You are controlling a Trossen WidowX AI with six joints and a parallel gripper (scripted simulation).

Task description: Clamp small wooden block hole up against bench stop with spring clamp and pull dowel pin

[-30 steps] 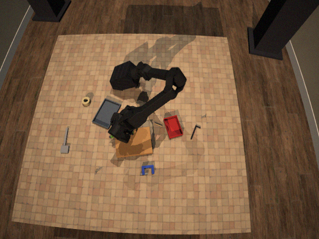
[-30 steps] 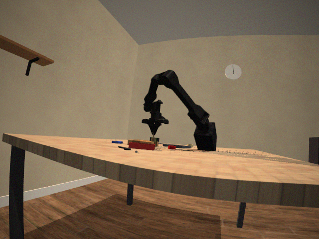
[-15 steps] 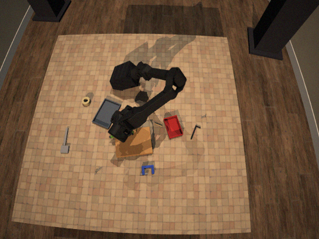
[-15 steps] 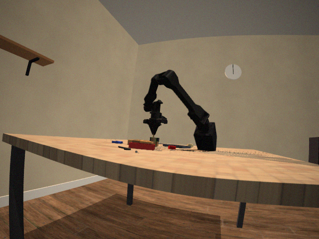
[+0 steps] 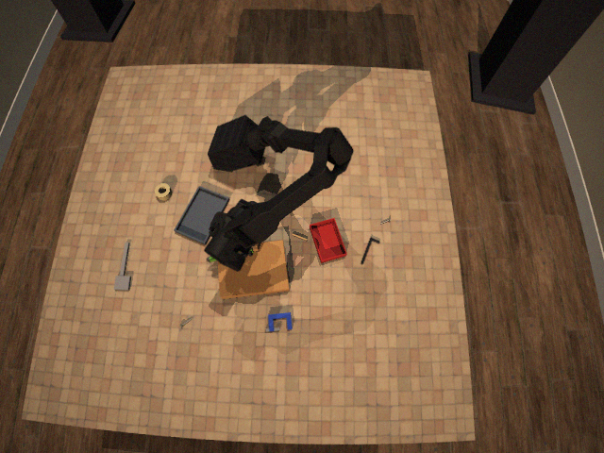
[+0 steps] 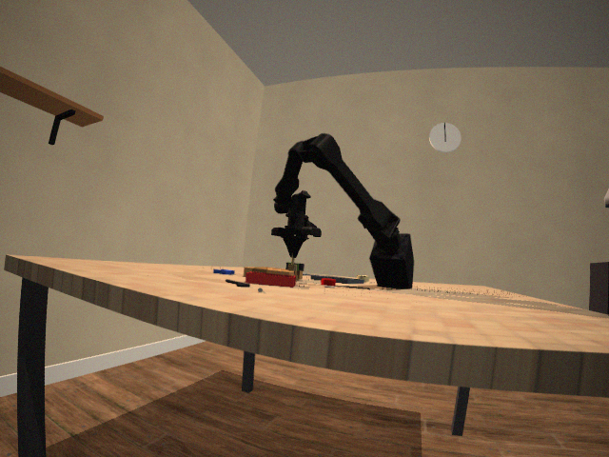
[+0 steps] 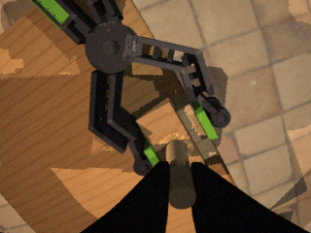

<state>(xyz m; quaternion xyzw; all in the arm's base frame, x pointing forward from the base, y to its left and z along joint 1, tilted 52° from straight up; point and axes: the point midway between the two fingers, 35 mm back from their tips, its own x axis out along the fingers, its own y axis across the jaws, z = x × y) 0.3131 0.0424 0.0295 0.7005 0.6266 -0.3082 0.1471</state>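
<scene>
Right now my hand is 4 cm above the dowel pin. Also, from my hand: small wooden block (7 cm below); then wooden board (10 cm below, 6 cm ahead, 2 cm to the left); then red knob (15 cm behind, 10 cm below, 2 cm to the left).
</scene>
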